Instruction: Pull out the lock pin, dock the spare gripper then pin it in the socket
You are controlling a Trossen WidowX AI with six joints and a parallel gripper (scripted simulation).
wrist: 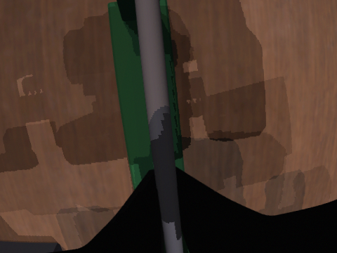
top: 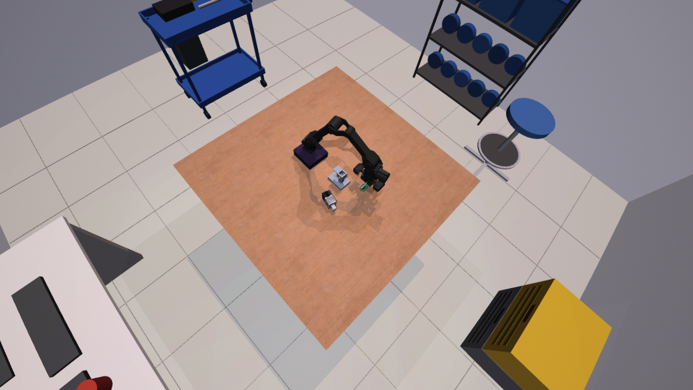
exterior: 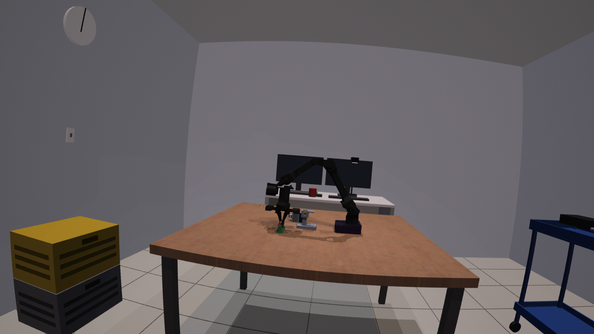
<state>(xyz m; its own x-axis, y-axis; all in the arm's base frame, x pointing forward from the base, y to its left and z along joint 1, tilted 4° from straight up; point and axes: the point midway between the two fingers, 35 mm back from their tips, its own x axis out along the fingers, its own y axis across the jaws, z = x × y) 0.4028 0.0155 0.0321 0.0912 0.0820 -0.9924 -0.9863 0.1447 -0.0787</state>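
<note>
My gripper tip is 20 mm to the right of the green pin cradle. Also, from my gripper tip: spare gripper (220 mm to the right, 100 mm behind); grey mount (140 mm behind, 70 mm to the right, 30 mm above).
</note>
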